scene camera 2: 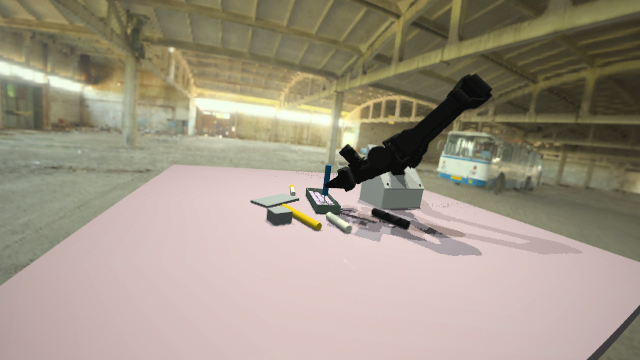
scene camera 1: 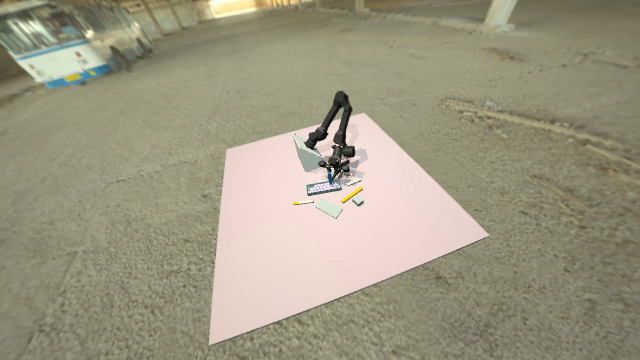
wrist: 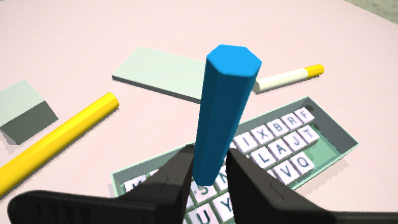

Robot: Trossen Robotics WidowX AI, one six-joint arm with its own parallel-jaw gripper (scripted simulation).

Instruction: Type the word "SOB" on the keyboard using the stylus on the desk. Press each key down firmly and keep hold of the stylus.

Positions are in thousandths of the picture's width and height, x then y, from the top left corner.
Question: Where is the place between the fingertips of the gripper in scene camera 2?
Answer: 510, 515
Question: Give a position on a flat pale green slab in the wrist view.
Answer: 451, 342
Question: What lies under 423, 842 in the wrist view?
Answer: The gripper.
